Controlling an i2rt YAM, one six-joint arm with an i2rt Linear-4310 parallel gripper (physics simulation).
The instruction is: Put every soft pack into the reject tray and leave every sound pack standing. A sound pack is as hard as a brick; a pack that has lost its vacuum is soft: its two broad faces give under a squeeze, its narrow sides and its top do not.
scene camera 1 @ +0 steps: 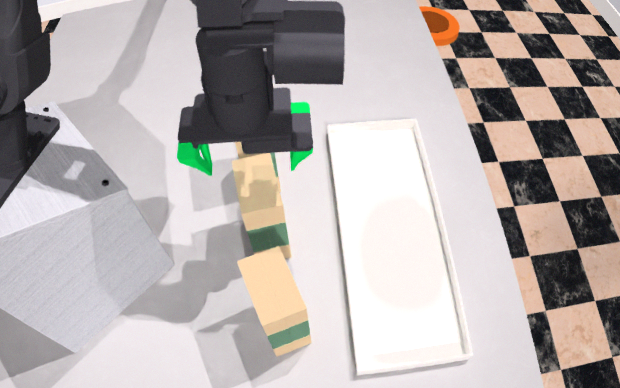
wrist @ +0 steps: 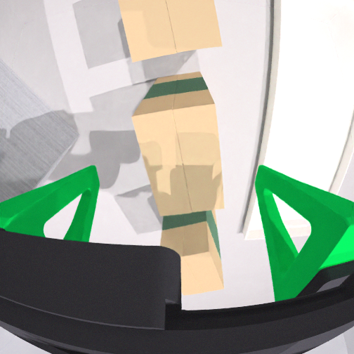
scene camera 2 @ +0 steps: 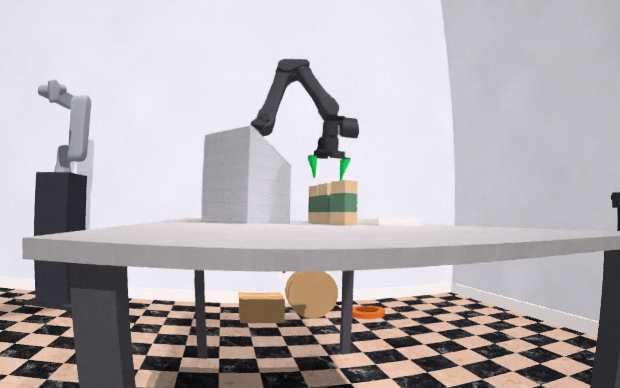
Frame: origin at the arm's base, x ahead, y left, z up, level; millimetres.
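Seen in the pictures: gripper, fingertip midpoint: (scene camera 1: 251, 168) (scene camera 2: 327, 179); arm's base, origin of the base link: (scene camera 1: 4, 162) (scene camera 2: 247, 149).
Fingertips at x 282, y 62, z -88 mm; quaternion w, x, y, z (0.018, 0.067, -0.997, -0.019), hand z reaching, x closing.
Observation:
Pixels of each thing's top centre, then the offset from my fingertips to it.
- middle pack, middle of its top: (scene camera 1: 256, 182) (scene camera 2: 329, 184) dz -18, dx +5, dy -7 mm
- far pack, middle of its top: (scene camera 1: 248, 115) (scene camera 2: 318, 186) dz -18, dx -22, dy +102 mm
- white reject tray, middle of its top: (scene camera 1: 394, 227) (scene camera 2: 376, 218) dz -136, dx +183, dy +6 mm
Three tan packs with green bands stand upright in a row: the near pack (scene camera 1: 272, 290) (scene camera 2: 344, 202) (wrist: 172, 25), the middle pack (scene camera 1: 257, 192) (scene camera 2: 324, 190) (wrist: 180, 145) and the far pack (scene camera 1: 239, 148) (scene camera 2: 313, 203) (wrist: 202, 275), partly hidden by the gripper in scene camera 1. My gripper (scene camera 1: 251, 172) (scene camera 2: 328, 178) (wrist: 176, 174) is open and empty, its green fingertips pointing down a little above the middle pack, one to each side. The white reject tray (scene camera 1: 446, 240) (wrist: 255, 231) lies beside the row and holds no pack. Softness cannot be seen.
A large grey metal block (scene camera 1: 90, 250) (scene camera 2: 227, 175) (wrist: 25, 135) stands on the side of the row opposite the tray, and carries the arm's base. Neighbouring packs stand close to the middle one. An orange ring (scene camera 1: 451, 37) (scene camera 2: 369, 316) lies on the floor.

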